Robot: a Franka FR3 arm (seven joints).
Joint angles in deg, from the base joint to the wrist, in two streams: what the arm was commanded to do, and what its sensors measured. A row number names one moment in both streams.
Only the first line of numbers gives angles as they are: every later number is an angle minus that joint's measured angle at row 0.
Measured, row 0:
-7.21 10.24 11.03 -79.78 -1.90 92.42 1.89
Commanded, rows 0 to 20:
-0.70 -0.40 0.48 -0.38 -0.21 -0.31 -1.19
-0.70 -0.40 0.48 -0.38 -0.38 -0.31 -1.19
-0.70 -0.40 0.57 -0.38 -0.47 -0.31 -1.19
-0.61 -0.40 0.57 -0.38 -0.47 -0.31 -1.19
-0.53 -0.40 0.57 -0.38 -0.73 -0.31 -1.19
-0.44 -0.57 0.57 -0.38 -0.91 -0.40 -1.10
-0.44 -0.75 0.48 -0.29 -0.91 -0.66 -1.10
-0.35 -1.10 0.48 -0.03 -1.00 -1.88 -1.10
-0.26 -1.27 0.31 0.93 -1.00 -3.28 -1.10
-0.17 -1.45 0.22 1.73 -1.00 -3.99 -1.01
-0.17 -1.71 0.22 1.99 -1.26 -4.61 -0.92
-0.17 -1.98 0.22 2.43 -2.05 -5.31 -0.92
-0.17 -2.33 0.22 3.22 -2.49 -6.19 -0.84
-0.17 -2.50 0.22 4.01 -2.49 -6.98 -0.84
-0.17 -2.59 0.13 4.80 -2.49 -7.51 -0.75
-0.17 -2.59 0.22 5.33 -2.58 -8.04 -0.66
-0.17 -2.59 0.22 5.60 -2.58 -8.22 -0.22
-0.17 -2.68 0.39 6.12 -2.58 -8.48 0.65
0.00 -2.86 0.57 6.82 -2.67 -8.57 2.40
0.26 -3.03 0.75 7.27 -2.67 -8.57 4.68
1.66 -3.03 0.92 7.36 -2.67 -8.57 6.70
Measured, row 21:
0.06 -2.84 0.12 5.83 -1.81 -7.27 1.40
